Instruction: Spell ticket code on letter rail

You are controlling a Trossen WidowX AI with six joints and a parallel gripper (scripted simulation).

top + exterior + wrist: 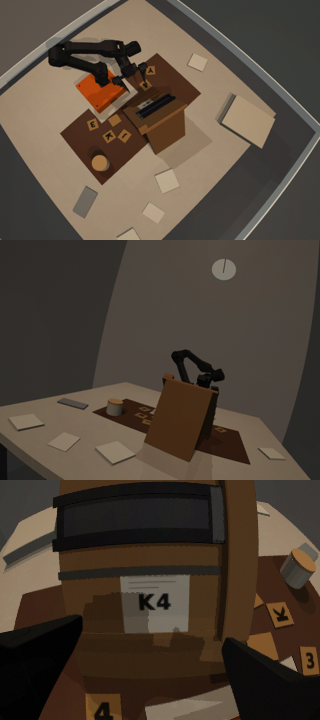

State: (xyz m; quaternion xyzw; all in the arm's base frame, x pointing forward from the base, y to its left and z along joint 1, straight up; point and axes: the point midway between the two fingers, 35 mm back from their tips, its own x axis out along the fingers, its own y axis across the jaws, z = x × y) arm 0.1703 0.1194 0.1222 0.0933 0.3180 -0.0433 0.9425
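My gripper tip is now 160 mm above the tile marked 4, 80 mm to the right of it and 60 mm past it. Also, from my gripper tip: dark brown mat: 160 mm below, 100 mm to the right, 10 mm ahead; then pale ticket: 70 mm below, 70 mm ahead; then tile marked y: 160 mm to the left, 160 mm below, 120 mm behind.
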